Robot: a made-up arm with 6 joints.
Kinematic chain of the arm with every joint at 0, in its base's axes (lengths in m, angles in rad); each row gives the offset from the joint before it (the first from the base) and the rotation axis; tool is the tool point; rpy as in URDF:
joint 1: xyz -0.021 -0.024 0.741 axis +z
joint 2: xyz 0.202 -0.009 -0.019 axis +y
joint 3: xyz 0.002 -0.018 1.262 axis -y
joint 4: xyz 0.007 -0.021 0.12 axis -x
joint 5: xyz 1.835 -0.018 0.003 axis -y
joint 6: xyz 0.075 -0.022 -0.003 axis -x
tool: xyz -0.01 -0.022 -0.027 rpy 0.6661 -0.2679 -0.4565
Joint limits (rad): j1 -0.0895..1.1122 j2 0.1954..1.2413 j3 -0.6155..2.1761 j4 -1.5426..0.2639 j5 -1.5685..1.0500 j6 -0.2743..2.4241
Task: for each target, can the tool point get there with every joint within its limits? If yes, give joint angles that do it. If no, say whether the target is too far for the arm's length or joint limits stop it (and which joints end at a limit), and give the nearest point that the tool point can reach.
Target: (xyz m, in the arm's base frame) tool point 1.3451 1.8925 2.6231
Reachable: yes | joints 0.9980 0.3649 0.7414 -0.0733 -1.1703 0.1780
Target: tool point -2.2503 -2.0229 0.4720
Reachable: no: joint limits stop it (at a limit: joint 1, joint 2, joint 3, joint 5) | nearest point 0.8824 -0.2071 -0.6442 | short by 3.789 m
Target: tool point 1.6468 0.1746 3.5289
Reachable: yes | joints 0.1908 0.4312 1.4287 -0.1687 0.1070 0.7003
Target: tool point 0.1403 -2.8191 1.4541
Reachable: no: joint limits stop it (at a limit: joint 1, joint 2, joint 3, joint 4, joint 5) | nearest point 1.7203 -0.3123 0.6935 | short by 3.059 m
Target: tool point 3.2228 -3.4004 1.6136
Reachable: no: too far | nearest point 3.1755 -0.4561 1.5431 | short by 2.946 m
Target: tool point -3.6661 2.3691 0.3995
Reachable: no: too far | nearest point 0.5426 1.1629 -0.3639 | short by 4.444 m
